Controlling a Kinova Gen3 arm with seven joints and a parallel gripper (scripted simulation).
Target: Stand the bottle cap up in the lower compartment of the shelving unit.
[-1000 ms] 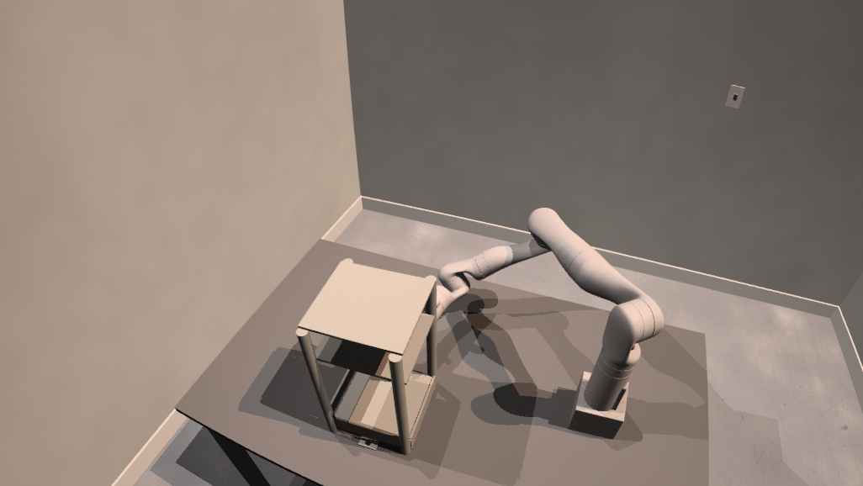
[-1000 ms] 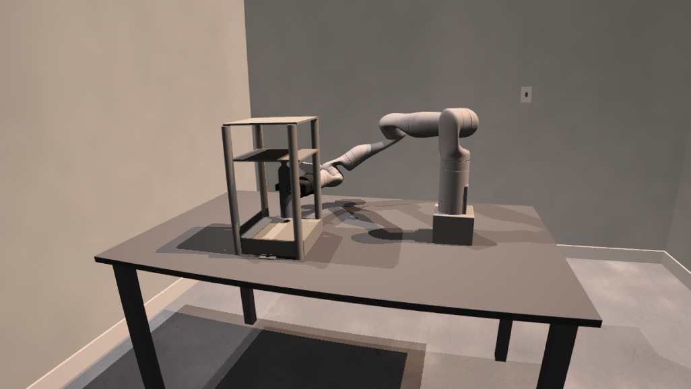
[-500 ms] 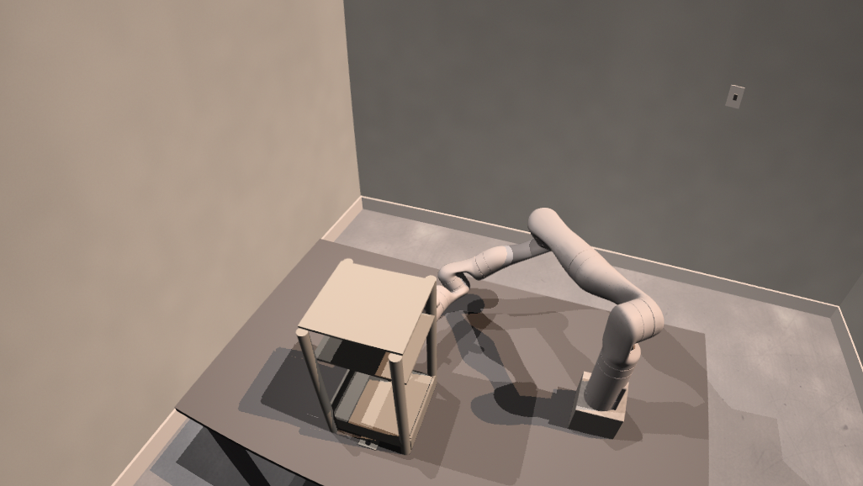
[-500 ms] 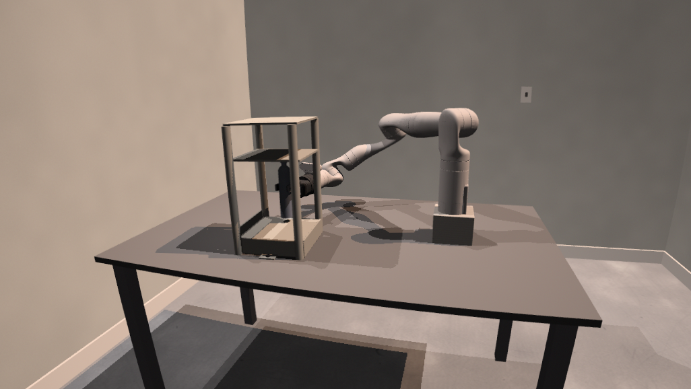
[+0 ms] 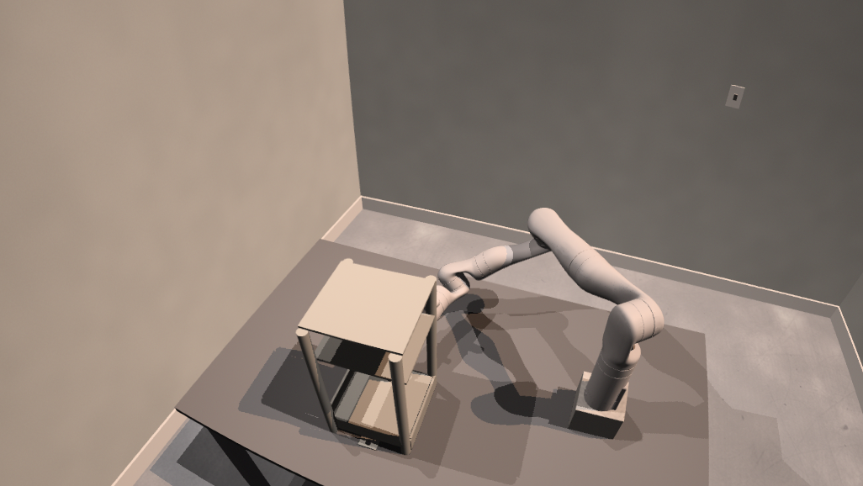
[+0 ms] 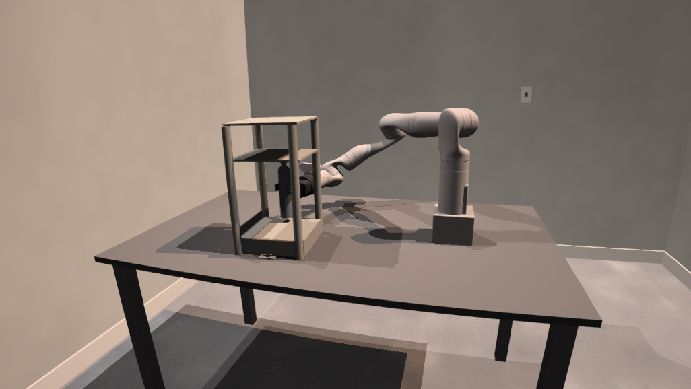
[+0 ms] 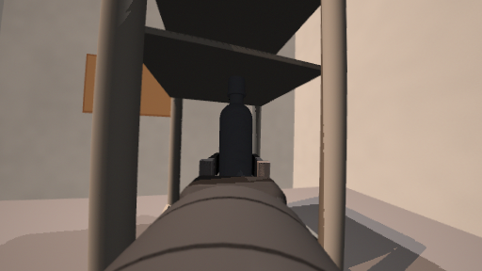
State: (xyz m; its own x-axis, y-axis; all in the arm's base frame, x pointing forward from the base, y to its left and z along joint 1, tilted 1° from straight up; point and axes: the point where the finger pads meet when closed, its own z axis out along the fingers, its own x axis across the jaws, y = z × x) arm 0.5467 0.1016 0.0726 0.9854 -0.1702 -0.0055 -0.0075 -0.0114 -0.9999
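The shelving unit lies 1 cm behind my hand, 6 cm to the left of it and 3 cm above it.
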